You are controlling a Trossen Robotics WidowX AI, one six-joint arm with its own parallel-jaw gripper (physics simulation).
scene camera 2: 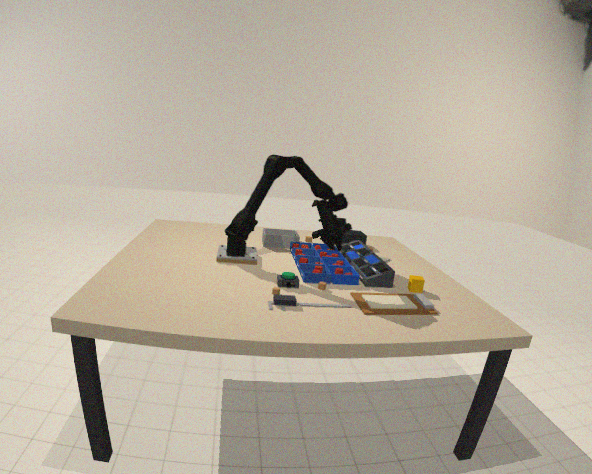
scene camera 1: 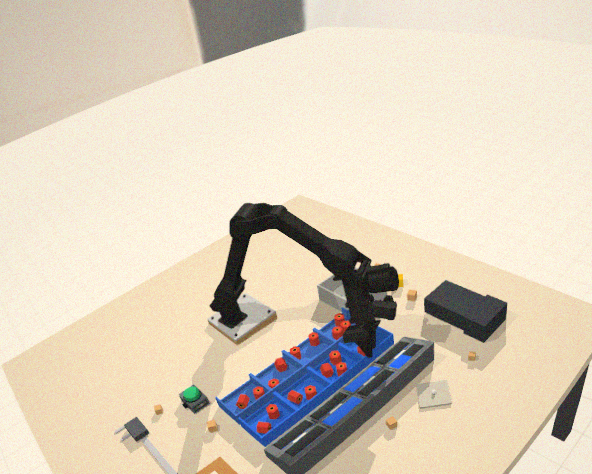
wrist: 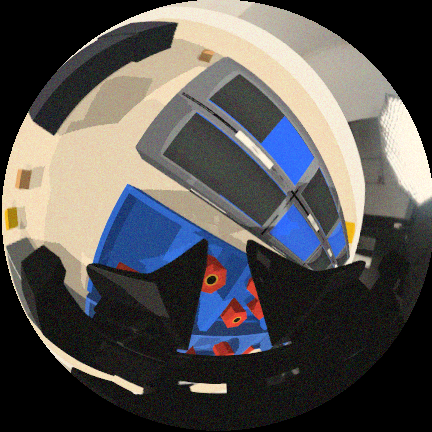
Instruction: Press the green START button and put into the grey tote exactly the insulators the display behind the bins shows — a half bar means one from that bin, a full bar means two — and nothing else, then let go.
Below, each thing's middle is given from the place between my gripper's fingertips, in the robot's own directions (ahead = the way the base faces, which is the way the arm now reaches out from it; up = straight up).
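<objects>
From the display [scene camera 1: 334, 436], my gripper's 140 mm to the left and 60 mm short of it. Counting from my hand, there's the grey tote [scene camera 1: 331, 292], 180 mm to the left and 210 mm behind, and the black box [scene camera 1: 479, 316], which is 260 mm to the left and 110 mm ahead. The grey plate [scene camera 1: 442, 397] is 20 mm below my hand, 10 mm to the right of it and 190 mm ahead of it.
</objects>
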